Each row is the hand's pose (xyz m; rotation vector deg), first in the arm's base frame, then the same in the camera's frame.
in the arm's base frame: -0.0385 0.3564 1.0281 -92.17 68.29 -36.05
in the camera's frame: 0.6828 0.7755 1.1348 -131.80 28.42 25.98
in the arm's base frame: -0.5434 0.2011 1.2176 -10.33 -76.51 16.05
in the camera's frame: 0.6994 0.3743 1.5270 27.63 -42.24 69.57
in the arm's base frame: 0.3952 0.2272 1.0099 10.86 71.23 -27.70
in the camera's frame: 0.9460 1.0422 0.8805 -42.89 94.19 18.56
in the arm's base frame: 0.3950 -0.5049 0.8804 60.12 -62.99 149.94
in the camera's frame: 1.5207 0.6261 0.6581 -107.24 8.55 -104.37
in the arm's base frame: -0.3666 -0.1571 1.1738 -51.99 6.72 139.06
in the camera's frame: 1.0532 0.3161 1.3454 12.03 -0.21 -149.80
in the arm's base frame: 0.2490 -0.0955 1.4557 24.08 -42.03 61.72
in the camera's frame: 1.3332 0.9325 1.2833 56.71 7.78 106.08
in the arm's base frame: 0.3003 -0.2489 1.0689 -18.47 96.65 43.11
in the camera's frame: 1.3382 0.7511 0.9054 -71.12 118.27 91.46
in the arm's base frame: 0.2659 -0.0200 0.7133 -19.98 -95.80 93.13
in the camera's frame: 0.9979 0.7065 0.6559 58.04 -75.72 129.64
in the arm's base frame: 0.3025 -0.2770 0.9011 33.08 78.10 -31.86
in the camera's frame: 1.3003 0.6761 0.7574 -27.36 108.73 4.30
